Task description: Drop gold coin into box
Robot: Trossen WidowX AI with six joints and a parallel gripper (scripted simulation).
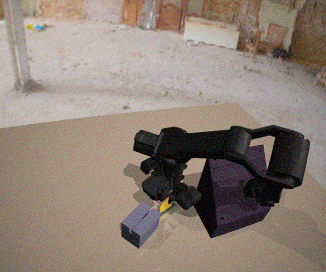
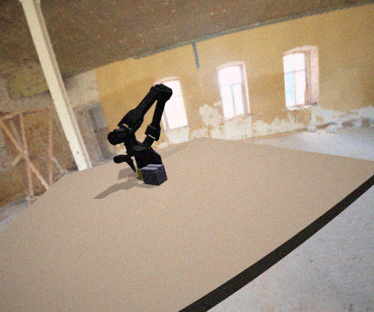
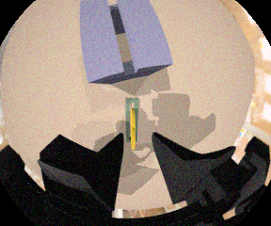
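Right now the gold coin is 20 mm below my gripper tip.
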